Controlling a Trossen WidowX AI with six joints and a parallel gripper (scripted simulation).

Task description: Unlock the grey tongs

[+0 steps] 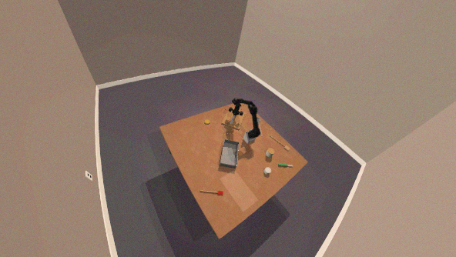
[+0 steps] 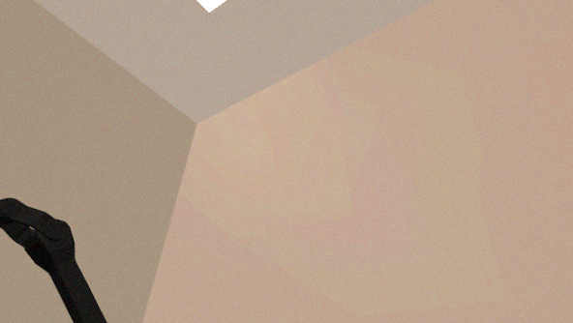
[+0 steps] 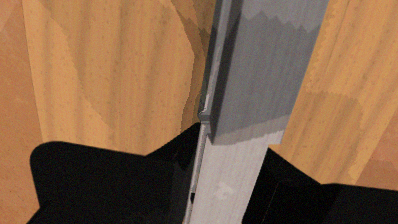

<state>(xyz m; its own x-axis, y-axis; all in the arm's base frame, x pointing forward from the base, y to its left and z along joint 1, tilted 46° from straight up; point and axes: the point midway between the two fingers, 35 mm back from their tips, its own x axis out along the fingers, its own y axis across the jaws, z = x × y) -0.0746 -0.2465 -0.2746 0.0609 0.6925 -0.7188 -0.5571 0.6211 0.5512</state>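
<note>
Right now my gripper tip is 40 mm above the wooden board and 10 mm past it. The rest, counted from my gripper tip: green-handled tool 890 mm to the left, 50 mm behind, 40 mm below; then roasting tin 420 mm to the left, 410 mm ahead, 20 mm below; then small jar 660 mm to the left, 20 mm ahead, 10 mm below.
</note>
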